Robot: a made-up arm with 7 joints.
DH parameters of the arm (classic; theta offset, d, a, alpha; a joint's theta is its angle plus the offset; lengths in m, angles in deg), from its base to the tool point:
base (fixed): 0 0 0 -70
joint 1: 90 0 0 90
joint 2: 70 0 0 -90
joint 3: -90 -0.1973 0.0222 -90
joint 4: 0 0 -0.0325 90
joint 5: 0 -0.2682 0 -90
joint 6: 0 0 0 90
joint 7: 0 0 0 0
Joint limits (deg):
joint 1: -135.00..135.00
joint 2: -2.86..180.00
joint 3: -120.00..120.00
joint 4: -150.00..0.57
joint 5: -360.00..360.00
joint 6: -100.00..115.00
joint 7: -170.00..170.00
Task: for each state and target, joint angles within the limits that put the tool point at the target. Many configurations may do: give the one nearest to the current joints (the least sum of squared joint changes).
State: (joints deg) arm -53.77 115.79 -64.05 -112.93 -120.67 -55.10 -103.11
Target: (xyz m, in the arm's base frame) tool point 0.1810 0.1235 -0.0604
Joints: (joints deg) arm -45.04 130.40 -75.19 -137.82 -120.67 -55.10 -103.11
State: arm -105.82 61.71 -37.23 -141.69 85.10 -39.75 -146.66
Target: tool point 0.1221 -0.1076 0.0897
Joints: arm -87.97 86.80 -47.32 -149.87 85.10 -39.75 -146.66
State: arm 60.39 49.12 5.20 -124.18 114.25 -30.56 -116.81
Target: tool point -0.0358 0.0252 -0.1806
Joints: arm 99.40 57.64 -10.58 -149.87 114.25 -30.56 -116.81
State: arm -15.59 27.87 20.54 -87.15 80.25 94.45 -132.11
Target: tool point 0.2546 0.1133 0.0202
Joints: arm -11.43 26.80 23.01 -122.00 80.25 94.45 -132.11
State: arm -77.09 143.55 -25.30 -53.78 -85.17 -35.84 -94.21
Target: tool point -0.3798 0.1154 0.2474
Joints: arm -74.23 178.68 -18.65 -20.81 -85.17 -35.84 -94.21
